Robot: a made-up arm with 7 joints. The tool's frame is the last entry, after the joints. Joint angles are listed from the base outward. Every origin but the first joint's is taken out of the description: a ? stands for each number. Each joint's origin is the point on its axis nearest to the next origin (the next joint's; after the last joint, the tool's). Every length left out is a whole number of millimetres.
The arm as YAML. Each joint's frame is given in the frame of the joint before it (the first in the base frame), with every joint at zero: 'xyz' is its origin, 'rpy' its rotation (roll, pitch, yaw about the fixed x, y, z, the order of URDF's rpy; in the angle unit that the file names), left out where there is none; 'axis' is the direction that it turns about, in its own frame. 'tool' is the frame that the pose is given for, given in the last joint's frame.
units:
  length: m
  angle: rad
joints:
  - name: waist
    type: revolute
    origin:
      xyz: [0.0, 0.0, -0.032]
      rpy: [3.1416, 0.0, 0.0]
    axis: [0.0, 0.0, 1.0]
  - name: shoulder
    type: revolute
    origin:
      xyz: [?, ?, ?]
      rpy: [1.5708, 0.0, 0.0]
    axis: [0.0, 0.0, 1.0]
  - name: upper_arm
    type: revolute
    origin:
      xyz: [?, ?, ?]
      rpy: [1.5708, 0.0, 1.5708]
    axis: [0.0, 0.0, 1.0]
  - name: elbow
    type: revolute
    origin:
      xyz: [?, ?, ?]
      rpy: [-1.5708, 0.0, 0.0]
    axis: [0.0, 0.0, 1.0]
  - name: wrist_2
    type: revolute
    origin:
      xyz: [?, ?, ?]
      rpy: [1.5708, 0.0, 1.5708]
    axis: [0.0, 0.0, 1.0]
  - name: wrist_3
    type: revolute
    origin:
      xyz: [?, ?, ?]
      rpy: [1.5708, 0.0, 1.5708]
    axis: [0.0, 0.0, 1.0]
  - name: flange
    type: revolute
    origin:
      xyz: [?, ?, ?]
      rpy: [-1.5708, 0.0, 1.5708]
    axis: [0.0, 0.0, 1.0]
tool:
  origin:
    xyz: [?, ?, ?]
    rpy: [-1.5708, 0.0, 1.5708]
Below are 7 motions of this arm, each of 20 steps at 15 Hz.
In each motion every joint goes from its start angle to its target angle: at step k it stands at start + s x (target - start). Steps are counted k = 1, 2, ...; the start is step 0. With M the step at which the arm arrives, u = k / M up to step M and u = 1 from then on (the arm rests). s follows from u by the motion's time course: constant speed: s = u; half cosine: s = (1 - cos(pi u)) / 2; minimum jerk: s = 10 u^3 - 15 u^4 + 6 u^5.
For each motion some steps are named. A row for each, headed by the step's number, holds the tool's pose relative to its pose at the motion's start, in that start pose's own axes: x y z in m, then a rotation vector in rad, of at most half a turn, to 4 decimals.
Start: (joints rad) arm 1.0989 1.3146 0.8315 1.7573 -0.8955 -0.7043 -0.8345
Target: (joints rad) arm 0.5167 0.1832 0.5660 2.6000 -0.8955 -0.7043 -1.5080
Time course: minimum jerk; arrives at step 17
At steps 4, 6, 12, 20:
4: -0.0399 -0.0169 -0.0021 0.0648 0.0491 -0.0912
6: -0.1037 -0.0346 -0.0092 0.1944 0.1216 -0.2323
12: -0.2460 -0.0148 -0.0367 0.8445 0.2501 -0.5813
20: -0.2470 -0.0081 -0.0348 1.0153 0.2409 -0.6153

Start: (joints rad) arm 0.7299 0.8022 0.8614 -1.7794 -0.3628 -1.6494 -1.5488
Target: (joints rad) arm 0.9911 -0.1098 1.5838 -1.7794 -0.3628 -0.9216 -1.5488
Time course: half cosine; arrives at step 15
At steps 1, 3, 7, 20:
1: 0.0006 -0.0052 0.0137 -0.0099 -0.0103 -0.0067
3: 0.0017 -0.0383 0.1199 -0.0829 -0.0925 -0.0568
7: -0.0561 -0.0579 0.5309 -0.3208 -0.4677 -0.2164
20: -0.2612 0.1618 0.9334 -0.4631 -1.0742 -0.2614

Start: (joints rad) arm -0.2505 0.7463 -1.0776 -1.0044 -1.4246 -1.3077 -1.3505
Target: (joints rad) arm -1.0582 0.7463 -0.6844 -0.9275 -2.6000 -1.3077 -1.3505
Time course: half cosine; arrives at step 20
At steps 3, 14, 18, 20:
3: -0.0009 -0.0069 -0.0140 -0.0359 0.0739 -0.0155
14: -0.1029 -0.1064 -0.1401 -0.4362 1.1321 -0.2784
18: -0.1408 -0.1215 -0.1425 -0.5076 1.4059 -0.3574
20: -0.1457 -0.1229 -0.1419 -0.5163 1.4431 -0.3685

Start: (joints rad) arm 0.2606 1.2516 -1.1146 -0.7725 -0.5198 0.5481 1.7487
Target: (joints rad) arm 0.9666 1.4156 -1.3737 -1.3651 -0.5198 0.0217 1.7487
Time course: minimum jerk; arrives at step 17
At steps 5, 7, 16, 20:
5: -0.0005 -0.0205 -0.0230 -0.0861 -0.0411 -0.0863
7: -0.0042 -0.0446 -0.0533 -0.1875 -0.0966 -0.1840
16: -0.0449 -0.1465 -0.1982 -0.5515 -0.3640 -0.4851
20: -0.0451 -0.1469 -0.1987 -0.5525 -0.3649 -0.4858

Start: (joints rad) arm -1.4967 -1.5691 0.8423 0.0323 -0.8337 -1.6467 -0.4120
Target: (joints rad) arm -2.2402 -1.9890 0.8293 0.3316 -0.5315 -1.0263 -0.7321
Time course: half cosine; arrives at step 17
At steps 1, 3, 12, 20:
1: 0.0063 0.0031 -0.0005 -0.0027 0.0033 0.0036
3: 0.0545 0.0284 -0.0040 -0.0243 0.0287 0.0313
12: 0.4647 0.4402 -0.0184 -0.3060 0.2088 0.2794
20: 0.5292 0.5845 -0.0112 -0.3910 0.2255 0.3255

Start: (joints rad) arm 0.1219 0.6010 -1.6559 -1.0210 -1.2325 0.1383 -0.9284
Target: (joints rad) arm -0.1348 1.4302 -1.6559 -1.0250 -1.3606 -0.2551 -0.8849
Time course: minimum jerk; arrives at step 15
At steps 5, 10, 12, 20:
5: -0.0541 0.0695 0.0551 -0.0629 -0.1611 0.1335
10: -0.2537 0.3009 0.1175 -0.3075 -0.5196 0.5576
12: -0.3163 0.3648 0.1069 -0.3868 -0.5901 0.6790
20: -0.3409 0.3888 0.0996 -0.4185 -0.6143 0.7261

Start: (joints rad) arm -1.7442 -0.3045 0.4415 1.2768 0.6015 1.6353 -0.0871
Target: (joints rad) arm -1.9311 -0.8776 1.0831 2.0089 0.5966 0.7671 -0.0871
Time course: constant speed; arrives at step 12
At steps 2, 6, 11, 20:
2: -0.0905 -0.0155 -0.0448 0.0786 -0.1315 0.0268
6: -0.2514 -0.0011 -0.1469 0.1651 -0.3749 0.1057
11: -0.4012 0.0776 -0.2973 0.1486 -0.6071 0.2228
20: -0.4229 0.0980 -0.3307 0.1312 -0.6409 0.2438

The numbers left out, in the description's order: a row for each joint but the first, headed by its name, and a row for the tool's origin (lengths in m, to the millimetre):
shoulder: 0.034 -0.203 0.0
upper_arm: 0.148 0.315 0.0
elbow: 0.274 0.408 0.0
wrist_2: 0.088 0.059 0.0
wrist_3: 0.056 0.248 0.0
flange: -0.355 0.028 0.0
tool: -0.054 0.063 0.0

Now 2 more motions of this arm.
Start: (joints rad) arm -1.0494 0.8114 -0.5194 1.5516 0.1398 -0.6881 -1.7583
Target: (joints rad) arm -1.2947 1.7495 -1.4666 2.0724 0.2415 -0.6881 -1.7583
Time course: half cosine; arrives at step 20
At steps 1, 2, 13, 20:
1: 0.0017 -0.0047 0.0017 0.0110 0.0007 -0.0029
2: 0.0065 -0.0187 0.0066 0.0438 0.0027 -0.0117
13: 0.0613 -0.5711 0.0276 1.2744 -0.1274 -0.3367
20: 0.0164 -0.7586 -0.0374 1.7113 -0.3002 -0.4530

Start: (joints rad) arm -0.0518 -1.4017 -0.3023 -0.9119 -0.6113 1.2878 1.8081
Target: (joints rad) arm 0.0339 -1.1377 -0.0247 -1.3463 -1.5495 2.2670 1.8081
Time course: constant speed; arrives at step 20
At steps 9, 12, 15, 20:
9: 0.1639 -0.0036 0.1141 0.0302 -0.3672 0.4554
12: 0.2005 0.0128 0.1664 0.0132 -0.4790 0.6216
15: 0.2234 0.0367 0.2220 -0.0157 -0.5852 0.7923
20: 0.2264 0.0883 0.3151 -0.0882 -0.7512 1.0813

